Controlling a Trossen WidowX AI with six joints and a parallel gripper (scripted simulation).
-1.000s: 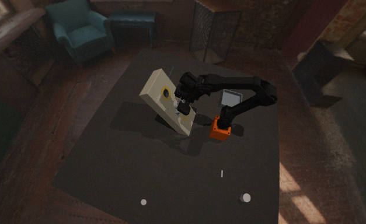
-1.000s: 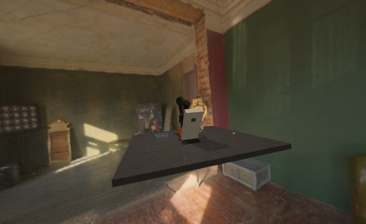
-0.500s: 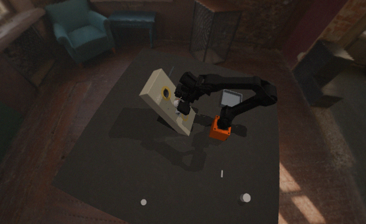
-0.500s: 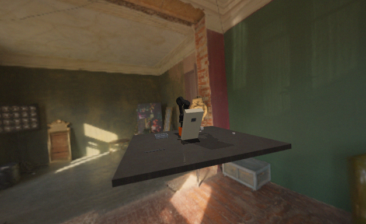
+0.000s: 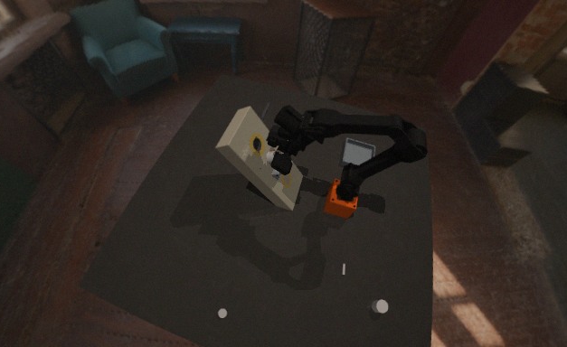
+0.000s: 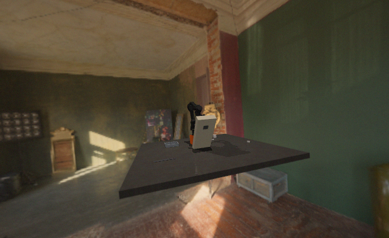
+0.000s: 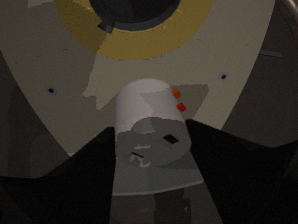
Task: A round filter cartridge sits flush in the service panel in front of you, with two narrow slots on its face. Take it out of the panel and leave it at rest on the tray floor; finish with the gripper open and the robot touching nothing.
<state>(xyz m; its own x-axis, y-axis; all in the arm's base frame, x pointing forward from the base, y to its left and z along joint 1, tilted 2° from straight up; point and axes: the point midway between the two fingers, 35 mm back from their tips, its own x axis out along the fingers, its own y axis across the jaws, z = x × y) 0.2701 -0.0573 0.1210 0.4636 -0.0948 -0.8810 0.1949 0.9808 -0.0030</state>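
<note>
Right now the beige service panel is 30 mm ahead of my gripper tip and 40 mm below it. From my gripper tip the other things lie so: round filter cartridge (right at my gripper tip); tray (390 mm behind, 210 mm to the right, 200 mm below); grey bracket (20 mm behind, 10 mm to the left, 50 mm below).
</note>
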